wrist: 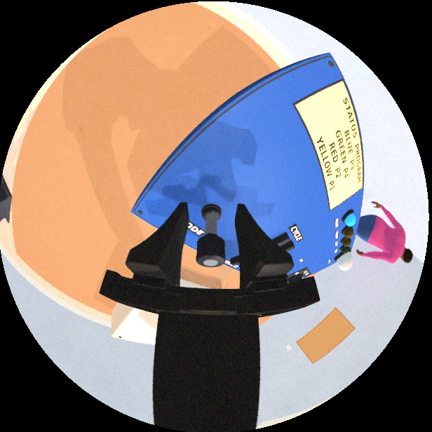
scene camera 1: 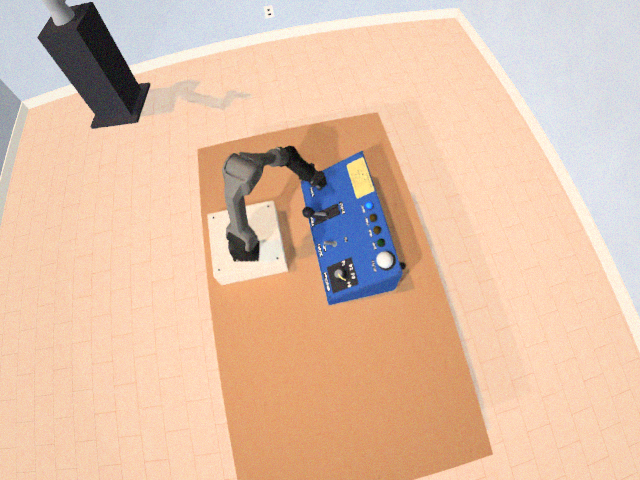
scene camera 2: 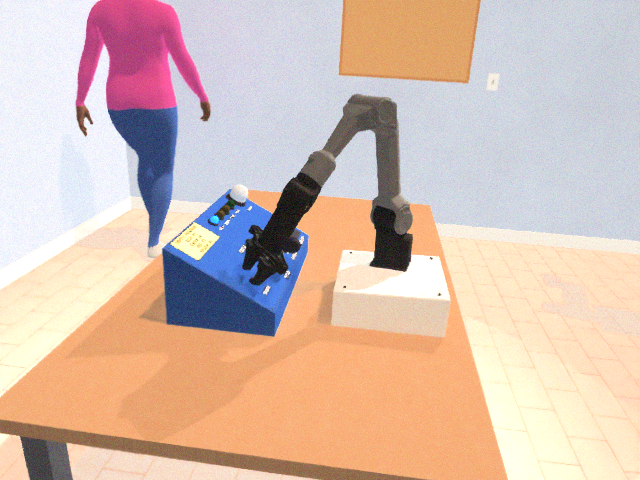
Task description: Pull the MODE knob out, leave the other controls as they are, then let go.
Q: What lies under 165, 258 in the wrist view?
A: My gripper.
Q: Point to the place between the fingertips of my gripper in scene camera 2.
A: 250, 276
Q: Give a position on a mode knob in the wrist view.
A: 210, 248
